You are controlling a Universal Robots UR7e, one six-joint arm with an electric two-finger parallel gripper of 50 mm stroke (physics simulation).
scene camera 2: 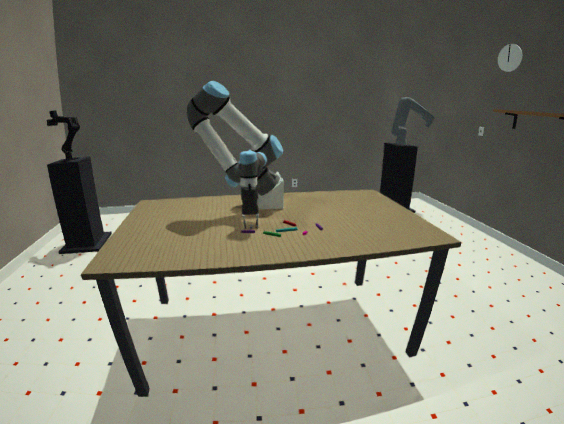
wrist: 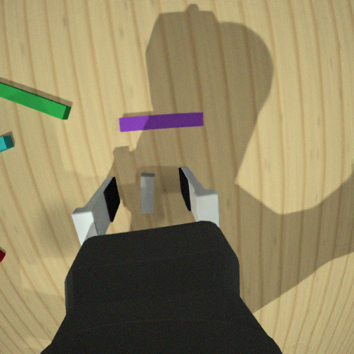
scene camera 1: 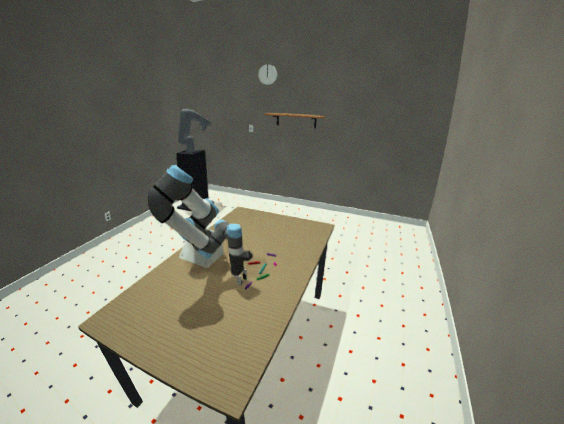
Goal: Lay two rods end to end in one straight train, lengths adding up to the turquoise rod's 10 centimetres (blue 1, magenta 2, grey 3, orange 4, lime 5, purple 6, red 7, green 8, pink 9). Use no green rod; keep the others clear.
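Frame: origin at the arm's base, x right, y ahead, z up, level; metres.
Seen in the pictures: gripper, fingertip midpoint: (scene camera 2: 251,227) (scene camera 1: 242,281); arm's base at its link origin: (scene camera 2: 269,186).
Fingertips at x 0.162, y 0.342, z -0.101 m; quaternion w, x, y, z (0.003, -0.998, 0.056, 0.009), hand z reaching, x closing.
Offsets run from my fingertips to a thing's middle. Level surfaces: height alone.
My gripper (scene camera 1: 242,278) (scene camera 2: 251,226) (wrist: 148,185) is open and empty, pointing down above the table. The grey rod (wrist: 147,198) lies below it, between the fingers as the wrist view shows them, running lengthwise between the pads. A purple rod @[dx +0.021, dy +0.046, dz +0.003 m] (scene camera 1: 248,285) (scene camera 2: 248,231) (wrist: 161,122) lies crosswise just beyond the fingertips. The turquoise rod @[dx -0.152, dy +0.063, dz +0.003 m] (scene camera 1: 262,269) (scene camera 2: 286,230) and the red rod @[dx -0.187, dy -0.009, dz +0.003 m] (scene camera 1: 254,263) (scene camera 2: 289,223) lie apart from each other; in the wrist view an end of the turquoise rod (wrist: 6,143) and a corner of the red rod (wrist: 1,256) show at the left edge.
The green rod @[dx -0.078, dy +0.093, dz +0.003 m] (scene camera 1: 263,276) (scene camera 2: 272,234) (wrist: 35,100) lies between the near purple rod and the turquoise one. A magenta rod @[dx -0.222, dy +0.117, dz +0.003 m] (scene camera 1: 275,264) (scene camera 2: 305,233) and another purple rod @[dx -0.310, dy +0.063, dz +0.003 m] (scene camera 1: 271,255) (scene camera 2: 319,226) lie farther off on the wooden table @[dz -0.002 m] (scene camera 1: 200,360) (scene camera 2: 350,245).
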